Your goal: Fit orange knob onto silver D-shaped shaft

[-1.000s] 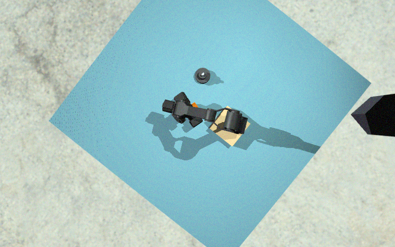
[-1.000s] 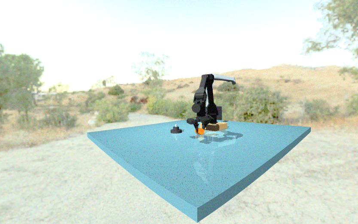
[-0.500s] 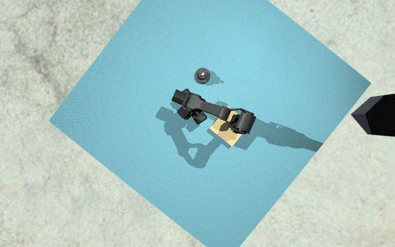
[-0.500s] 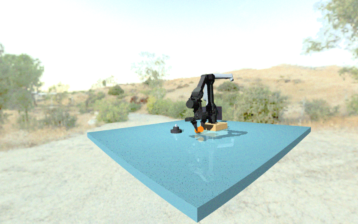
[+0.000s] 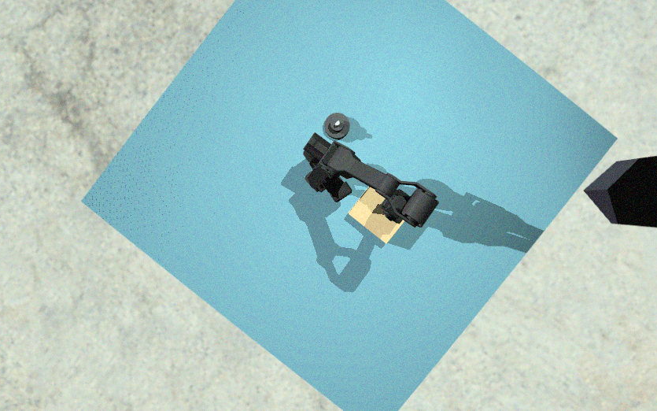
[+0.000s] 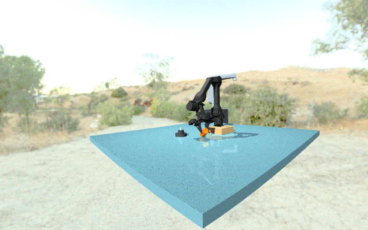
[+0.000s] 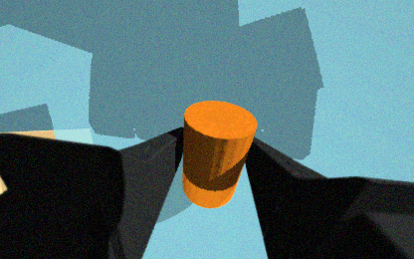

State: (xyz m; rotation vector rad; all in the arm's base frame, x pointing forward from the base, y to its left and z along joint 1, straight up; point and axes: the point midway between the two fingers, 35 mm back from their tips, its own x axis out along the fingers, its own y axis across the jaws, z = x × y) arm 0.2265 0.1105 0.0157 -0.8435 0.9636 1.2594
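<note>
Right now the orange knob is 1 cm above my gripper tip. Also, from my gripper tip: round dark pedestal (10 cm ahead, 16 cm to the right).
</note>
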